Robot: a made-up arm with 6 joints. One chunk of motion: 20 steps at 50 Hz.
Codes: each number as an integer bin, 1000 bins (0 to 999) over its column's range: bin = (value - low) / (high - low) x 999, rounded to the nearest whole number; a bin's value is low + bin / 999 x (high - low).
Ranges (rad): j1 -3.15..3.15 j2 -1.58..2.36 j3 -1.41..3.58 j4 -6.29..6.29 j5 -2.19..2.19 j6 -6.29..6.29
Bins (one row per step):
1: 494 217 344 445 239 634
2: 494 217 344 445 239 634
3: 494 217 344 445 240 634
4: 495 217 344 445 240 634
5: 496 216 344 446 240 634
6: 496 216 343 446 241 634
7: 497 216 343 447 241 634
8: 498 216 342 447 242 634
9: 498 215 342 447 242 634
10: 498 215 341 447 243 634
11: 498 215 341 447 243 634
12: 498 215 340 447 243 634
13: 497 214 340 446 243 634
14: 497 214 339 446 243 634
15: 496 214 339 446 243 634
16: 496 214 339 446 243 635
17: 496 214 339 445 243 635
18: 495 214 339 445 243 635
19: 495 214 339 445 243 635
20: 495 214 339 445 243 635
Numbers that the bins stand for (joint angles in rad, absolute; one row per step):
1: -0.0347 -0.7242 0.3083 -0.6863 -1.1421 1.6937
2: -0.0347 -0.7242 0.3083 -0.6863 -1.1421 1.6937
3: -0.0347 -0.7242 0.3083 -0.6863 -1.1377 1.6937
4: -0.0284 -0.7242 0.3083 -0.6863 -1.1377 1.6937
5: -0.0221 -0.7281 0.3083 -0.6737 -1.1377 1.6937
6: -0.0221 -0.7281 0.3033 -0.6737 -1.1334 1.6937
7: -0.0158 -0.7281 0.3033 -0.6611 -1.1334 1.6937
8: -0.0095 -0.7281 0.2983 -0.6611 -1.1290 1.6937
9: -0.0095 -0.7321 0.2983 -0.6611 -1.1290 1.6937
10: -0.0095 -0.7321 0.2933 -0.6611 -1.1246 1.6937
11: -0.0095 -0.7321 0.2933 -0.6611 -1.1246 1.6937
12: -0.0095 -0.7321 0.2883 -0.6611 -1.1246 1.6937
13: -0.0158 -0.7360 0.2883 -0.6737 -1.1246 1.6937
14: -0.0158 -0.7360 0.2833 -0.6737 -1.1246 1.6937
15: -0.0221 -0.7360 0.2833 -0.6737 -1.1246 1.6937
16: -0.0221 -0.7360 0.2833 -0.6737 -1.1246 1.7063
17: -0.0221 -0.7360 0.2833 -0.6863 -1.1246 1.7063
18: -0.0284 -0.7360 0.2833 -0.6863 -1.1246 1.7063
19: -0.0284 -0.7360 0.2833 -0.6863 -1.1246 1.7063
20: -0.0284 -0.7360 0.2833 -0.6863 -1.1246 1.7063

